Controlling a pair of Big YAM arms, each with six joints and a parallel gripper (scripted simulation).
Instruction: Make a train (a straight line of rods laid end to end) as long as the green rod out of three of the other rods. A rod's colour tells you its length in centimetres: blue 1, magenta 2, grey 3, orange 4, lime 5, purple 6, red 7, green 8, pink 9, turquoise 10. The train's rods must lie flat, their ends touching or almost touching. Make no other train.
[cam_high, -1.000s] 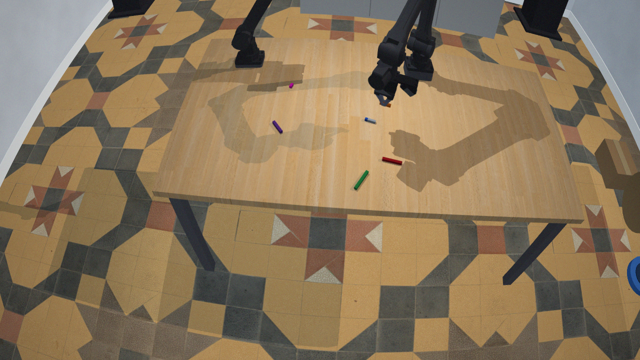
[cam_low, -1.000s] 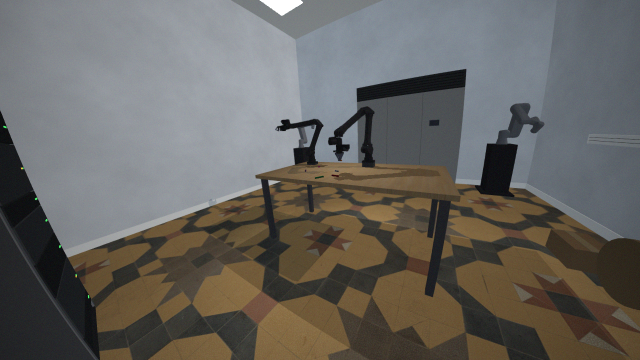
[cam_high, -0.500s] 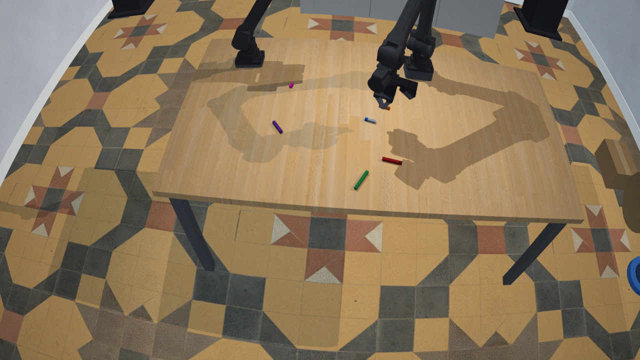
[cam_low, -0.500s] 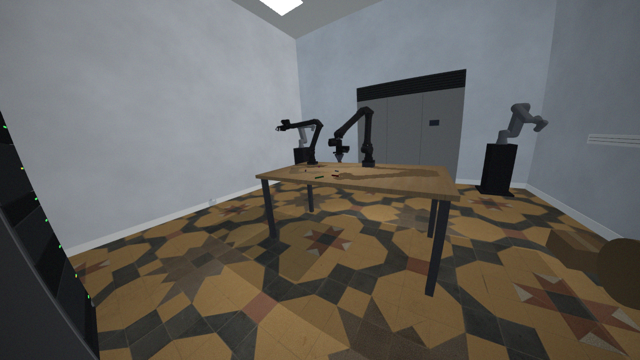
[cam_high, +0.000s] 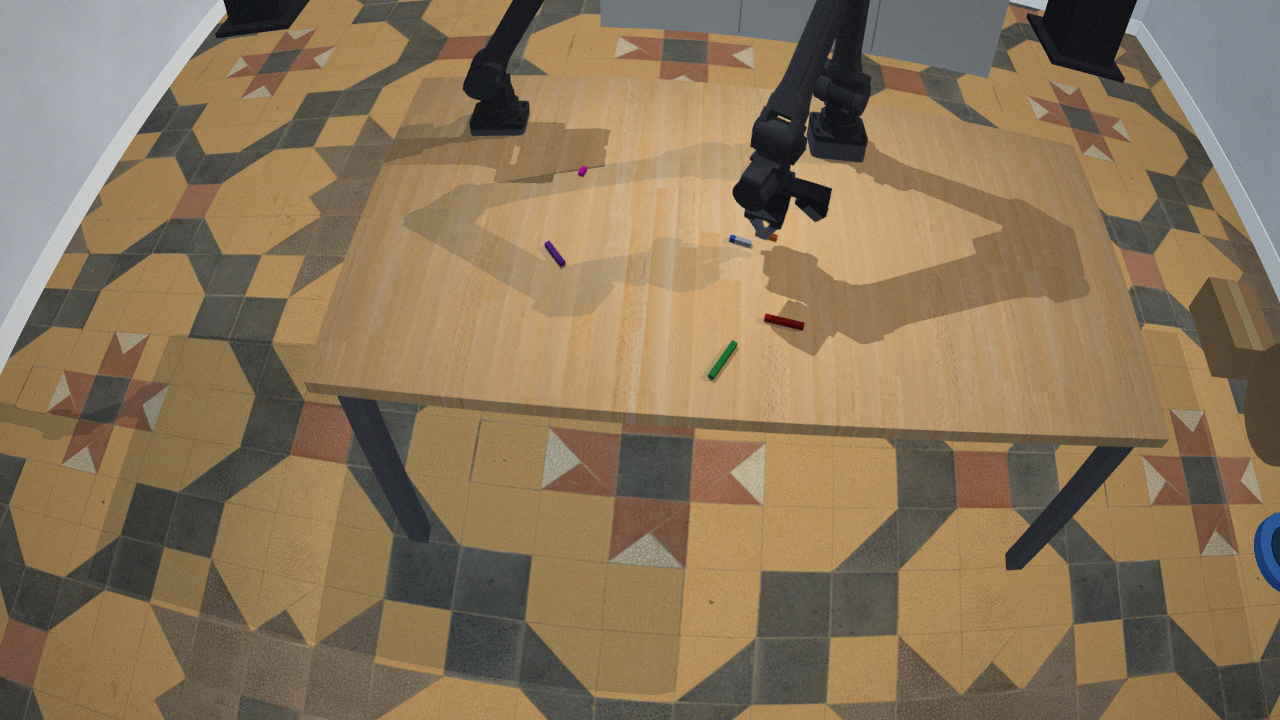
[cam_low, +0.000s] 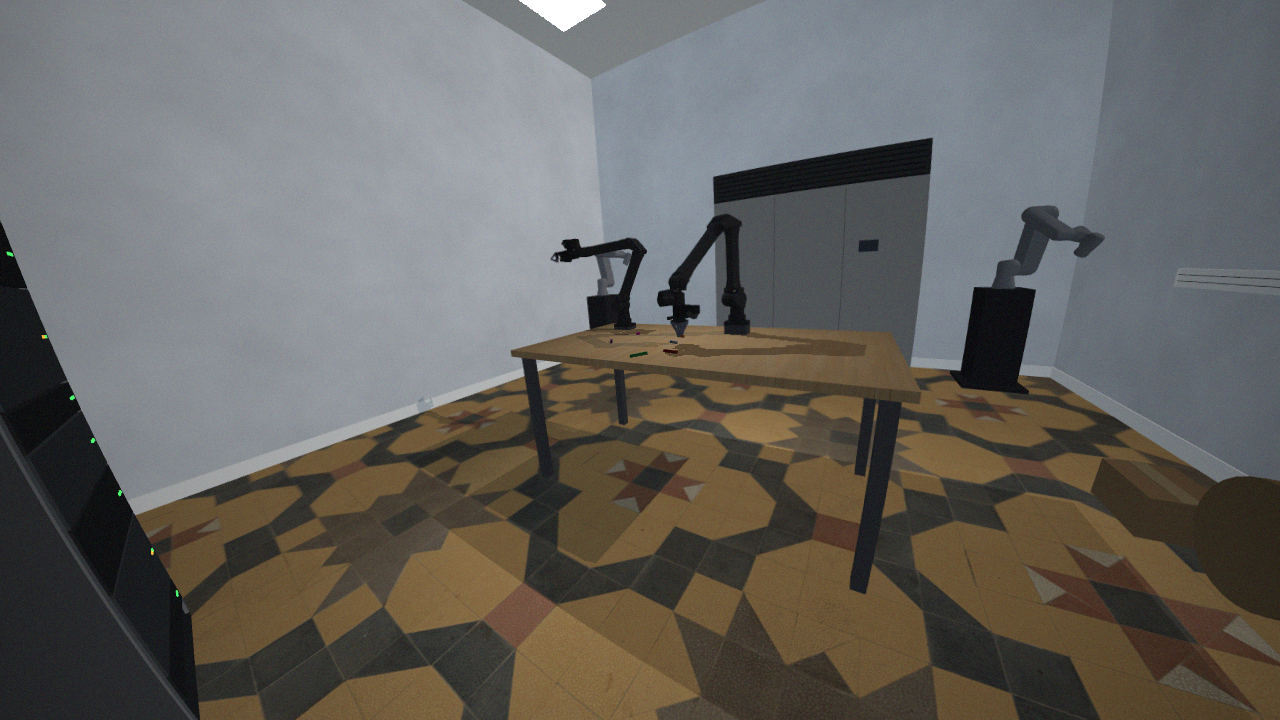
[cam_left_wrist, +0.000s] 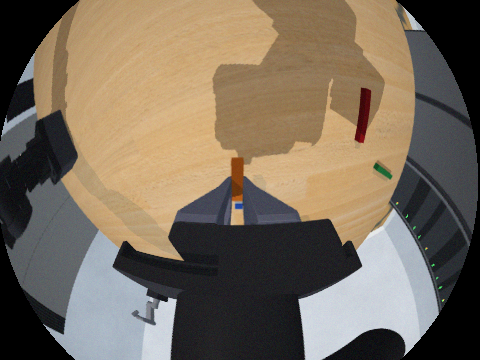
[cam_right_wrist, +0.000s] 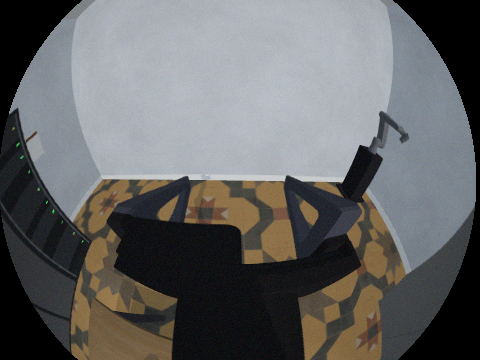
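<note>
The grey rod lies 1 cm behind my left hand, 3 cm to the right of it and 4 cm below it. Also, from my left hand: green rod (26 cm ahead, 7 cm to the right, 4 cm below); blue rod (1 cm behind, 5 cm to the right, 4 cm below); red rod (17 cm ahead, 4 cm to the left, 4 cm below).
</note>
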